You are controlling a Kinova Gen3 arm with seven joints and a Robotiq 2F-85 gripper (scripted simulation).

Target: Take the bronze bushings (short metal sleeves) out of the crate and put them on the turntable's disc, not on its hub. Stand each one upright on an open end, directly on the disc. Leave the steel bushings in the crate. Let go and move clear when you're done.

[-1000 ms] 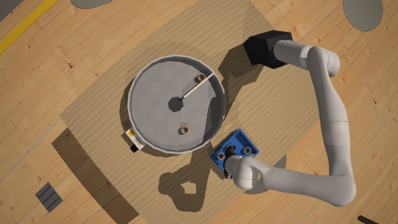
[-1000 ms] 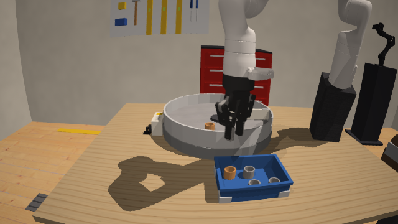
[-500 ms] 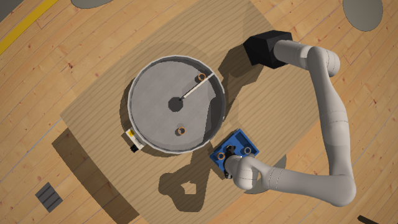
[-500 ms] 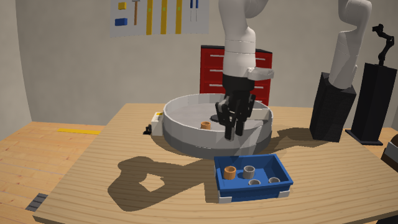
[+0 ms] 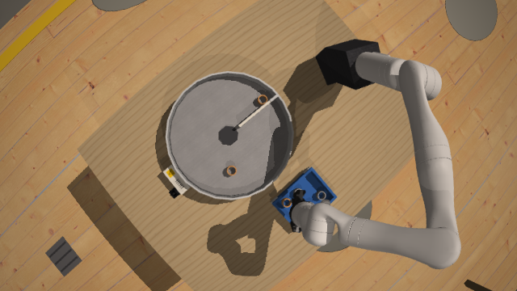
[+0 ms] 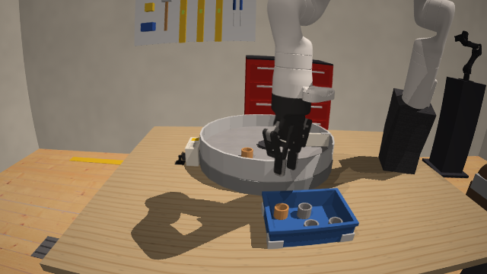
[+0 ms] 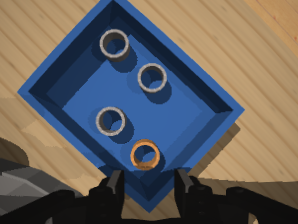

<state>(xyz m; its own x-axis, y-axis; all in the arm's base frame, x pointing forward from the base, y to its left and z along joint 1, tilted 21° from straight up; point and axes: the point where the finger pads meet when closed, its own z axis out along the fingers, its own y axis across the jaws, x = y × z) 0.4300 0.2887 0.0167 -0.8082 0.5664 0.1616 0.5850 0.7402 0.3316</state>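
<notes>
My hand is 110 mm above the blue crate, 60 mm past it and 20 mm to the right of it. Round my hand: grey turntable disc (310 mm to the right, 90 mm below, 50 mm ahead).
</notes>
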